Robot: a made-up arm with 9 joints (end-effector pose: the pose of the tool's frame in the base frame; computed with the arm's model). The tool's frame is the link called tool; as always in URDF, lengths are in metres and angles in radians. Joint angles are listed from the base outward.
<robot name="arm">
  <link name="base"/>
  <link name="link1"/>
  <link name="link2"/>
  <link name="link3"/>
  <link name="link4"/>
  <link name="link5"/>
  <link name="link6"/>
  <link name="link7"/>
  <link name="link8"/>
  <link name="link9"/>
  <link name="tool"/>
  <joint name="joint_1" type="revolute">
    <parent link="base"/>
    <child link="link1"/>
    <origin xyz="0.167 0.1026 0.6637"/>
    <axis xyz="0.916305 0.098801 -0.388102"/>
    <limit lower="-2.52" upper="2.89" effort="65" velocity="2.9"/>
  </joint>
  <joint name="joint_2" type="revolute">
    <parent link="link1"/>
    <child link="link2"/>
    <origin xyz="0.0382 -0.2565 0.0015"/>
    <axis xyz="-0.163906 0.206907 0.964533"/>
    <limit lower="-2.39" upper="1.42" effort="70" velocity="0.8"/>
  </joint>
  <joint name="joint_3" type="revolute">
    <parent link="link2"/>
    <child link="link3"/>
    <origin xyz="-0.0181 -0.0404 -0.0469"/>
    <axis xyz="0 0 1"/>
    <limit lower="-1.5" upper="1.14" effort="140" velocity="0.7"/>
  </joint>
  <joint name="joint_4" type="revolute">
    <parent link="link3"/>
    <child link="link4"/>
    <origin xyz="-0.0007 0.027 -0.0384"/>
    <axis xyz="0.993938 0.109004 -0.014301"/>
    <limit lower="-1.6" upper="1.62" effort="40" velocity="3"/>
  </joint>
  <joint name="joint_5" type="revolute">
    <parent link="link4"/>
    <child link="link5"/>
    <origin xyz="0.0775 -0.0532 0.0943"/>
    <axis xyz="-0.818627 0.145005 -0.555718"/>
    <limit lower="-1.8" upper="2.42" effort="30" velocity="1"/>
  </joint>
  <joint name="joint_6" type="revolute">
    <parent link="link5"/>
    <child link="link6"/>
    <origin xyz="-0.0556 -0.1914 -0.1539"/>
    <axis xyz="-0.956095 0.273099 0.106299"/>
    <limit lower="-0.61" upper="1.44" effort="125" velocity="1"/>
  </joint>
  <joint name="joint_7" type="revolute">
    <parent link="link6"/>
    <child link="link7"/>
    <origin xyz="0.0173 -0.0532 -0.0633"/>
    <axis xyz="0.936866 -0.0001 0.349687"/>
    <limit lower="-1.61" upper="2.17" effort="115" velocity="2.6"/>
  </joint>
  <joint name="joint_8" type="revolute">
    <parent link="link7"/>
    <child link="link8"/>
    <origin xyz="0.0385 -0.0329 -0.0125"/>
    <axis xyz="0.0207 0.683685 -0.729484"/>
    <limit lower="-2.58" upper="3.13" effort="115" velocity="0.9"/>
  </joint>
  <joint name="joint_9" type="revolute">
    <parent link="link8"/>
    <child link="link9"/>
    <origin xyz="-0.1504 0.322 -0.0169"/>
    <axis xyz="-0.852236 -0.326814 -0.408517"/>
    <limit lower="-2.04" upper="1.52" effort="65" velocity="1.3"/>
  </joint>
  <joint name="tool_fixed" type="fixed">
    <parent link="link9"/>
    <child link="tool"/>
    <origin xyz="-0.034 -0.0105 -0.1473" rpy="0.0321 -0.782 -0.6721"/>
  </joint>
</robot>
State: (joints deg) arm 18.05 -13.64 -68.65 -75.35 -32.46 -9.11 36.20 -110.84 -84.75
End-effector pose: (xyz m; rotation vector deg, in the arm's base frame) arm -0.2196 -0.0731 0.1481 45.47 -37.85 26.33
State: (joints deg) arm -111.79 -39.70 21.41 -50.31 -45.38 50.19 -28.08 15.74 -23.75
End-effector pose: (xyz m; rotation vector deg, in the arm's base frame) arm 0.5885 -0.0205 1.3136 120.72 102.03 -68.72
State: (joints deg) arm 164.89 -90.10 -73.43 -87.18 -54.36 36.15 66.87 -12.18 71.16
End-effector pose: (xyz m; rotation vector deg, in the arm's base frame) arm 0.1566 0.1282 0.6803 30.04 150.92 3.14
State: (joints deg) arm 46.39 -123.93 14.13 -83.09 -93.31 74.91 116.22 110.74 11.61
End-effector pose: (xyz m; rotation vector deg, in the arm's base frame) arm 0.2970 -0.1266 0.4288 36.96 112.17 -25.94
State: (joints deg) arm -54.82 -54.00 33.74 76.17 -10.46 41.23 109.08 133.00 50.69
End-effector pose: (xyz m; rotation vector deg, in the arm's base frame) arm 0.4044 -0.1114 0.8234 -41.20 22.61 62.28
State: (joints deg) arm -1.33 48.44 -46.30 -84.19 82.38 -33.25 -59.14 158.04 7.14
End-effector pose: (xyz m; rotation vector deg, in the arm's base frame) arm 0.0591 0.0570 1.2079 -48.46 66.19 105.77
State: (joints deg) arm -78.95 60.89 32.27 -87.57 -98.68 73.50 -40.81 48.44 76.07
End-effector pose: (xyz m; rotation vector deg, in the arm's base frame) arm 0.5932 -0.1666 0.6526 -73.85 117.26 -80.14
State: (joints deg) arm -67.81 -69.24 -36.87 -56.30 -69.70 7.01 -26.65 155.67 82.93
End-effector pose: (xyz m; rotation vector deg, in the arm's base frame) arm 0.4909 -0.4629 1.0055 -85.40 105.90 -102.93
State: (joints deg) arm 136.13 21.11 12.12 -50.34 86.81 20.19 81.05 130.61 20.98
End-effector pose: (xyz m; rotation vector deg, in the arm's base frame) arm 0.1212 0.2694 0.3891 -13.92 142.75 -29.87
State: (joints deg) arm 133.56 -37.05 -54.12 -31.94 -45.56 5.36 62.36 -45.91 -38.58
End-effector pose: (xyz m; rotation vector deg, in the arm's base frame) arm 0.2645 0.3115 0.8285 -53.71 28.58 139.72
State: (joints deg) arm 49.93 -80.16 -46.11 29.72 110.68 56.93 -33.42 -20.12 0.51
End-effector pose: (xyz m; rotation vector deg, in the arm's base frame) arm 0.2910 0.0248 1.0166 17.56 119.42 9.13
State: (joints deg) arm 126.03 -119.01 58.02 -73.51 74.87 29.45 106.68 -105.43 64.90
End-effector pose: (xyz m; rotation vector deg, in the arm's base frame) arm 0.0318 0.2550 0.7175 -68.12 -34.15 -72.77
